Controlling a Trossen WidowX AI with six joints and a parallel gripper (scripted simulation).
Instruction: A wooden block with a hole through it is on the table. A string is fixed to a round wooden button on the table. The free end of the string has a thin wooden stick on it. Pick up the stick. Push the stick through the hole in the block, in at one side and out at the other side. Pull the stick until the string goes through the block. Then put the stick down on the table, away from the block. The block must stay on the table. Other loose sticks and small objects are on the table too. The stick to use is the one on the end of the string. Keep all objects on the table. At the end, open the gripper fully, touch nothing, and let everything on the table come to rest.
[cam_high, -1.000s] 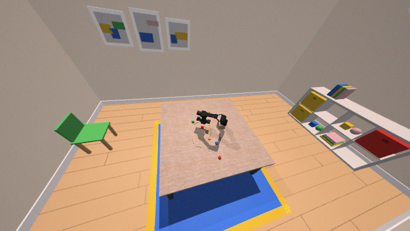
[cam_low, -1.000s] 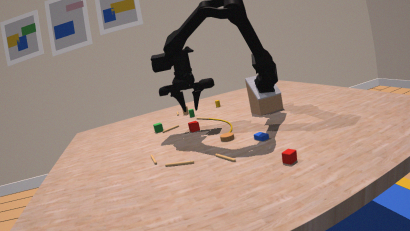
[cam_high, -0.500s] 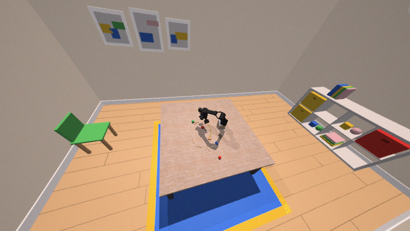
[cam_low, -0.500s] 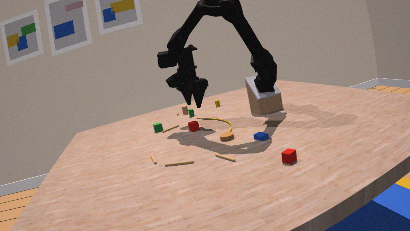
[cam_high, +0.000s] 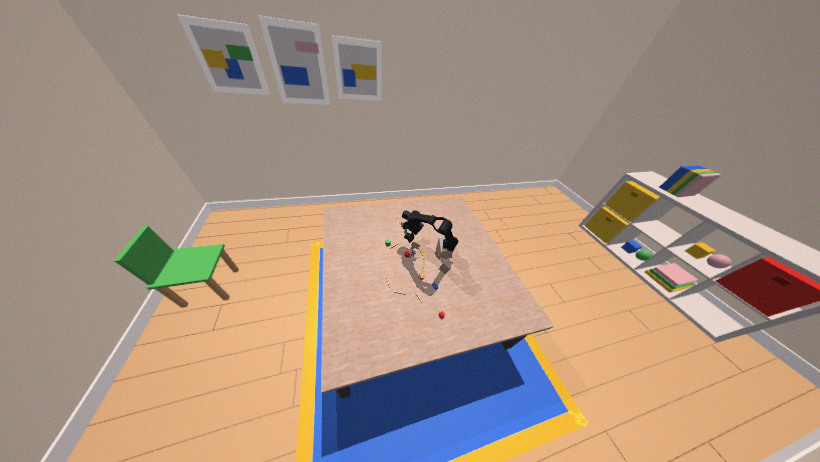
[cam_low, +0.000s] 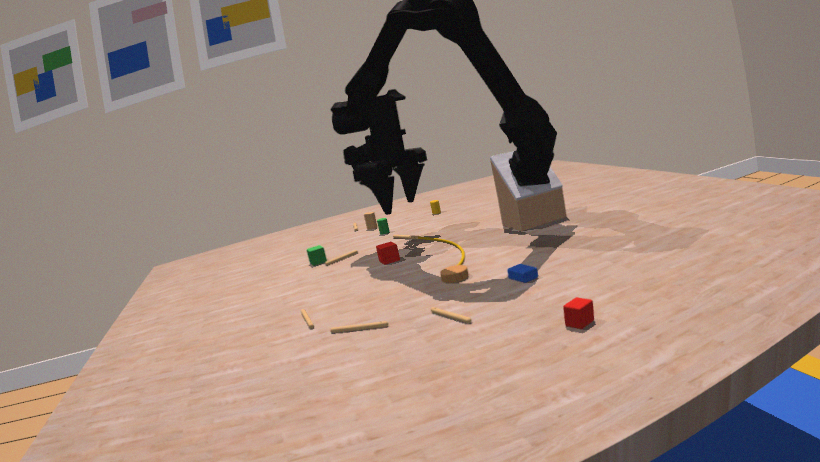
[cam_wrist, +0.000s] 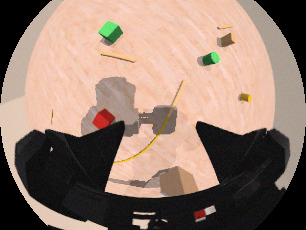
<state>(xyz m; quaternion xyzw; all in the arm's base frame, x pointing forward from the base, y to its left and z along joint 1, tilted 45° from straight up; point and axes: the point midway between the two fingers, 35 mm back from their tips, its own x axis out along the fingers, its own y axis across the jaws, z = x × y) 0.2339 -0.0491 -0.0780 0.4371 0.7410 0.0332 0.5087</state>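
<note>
Right now the thin wooden stick is 70 mm below my gripper tip, 30 mm to the right of it and 10 mm behind it. The rest, counted from my gripper tip: green cylinder (140 mm to the right, 50 mm below, 20 mm ahead); green cube (170 mm ahead, 50 mm below, 20 mm to the right); tan wooden block (220 mm to the right, 50 mm below, 40 mm ahead).
</note>
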